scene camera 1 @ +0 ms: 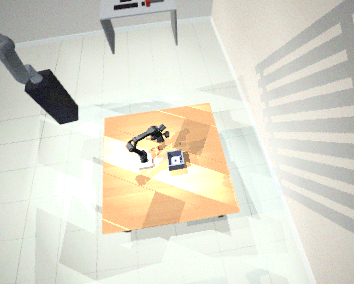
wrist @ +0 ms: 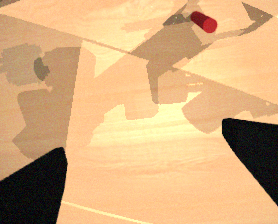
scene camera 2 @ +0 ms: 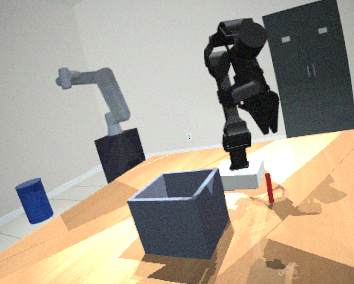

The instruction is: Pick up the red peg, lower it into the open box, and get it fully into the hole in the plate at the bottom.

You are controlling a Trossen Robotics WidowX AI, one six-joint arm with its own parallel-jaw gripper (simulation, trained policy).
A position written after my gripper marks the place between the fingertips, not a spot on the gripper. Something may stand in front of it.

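Scene camera 2 shows my gripper [scene camera 2: 271, 133] together with a blue-grey box [scene camera 2: 183, 214]. In the wrist view my gripper [wrist: 146, 140] is visible; the blue-grey box is out of frame in the wrist view.
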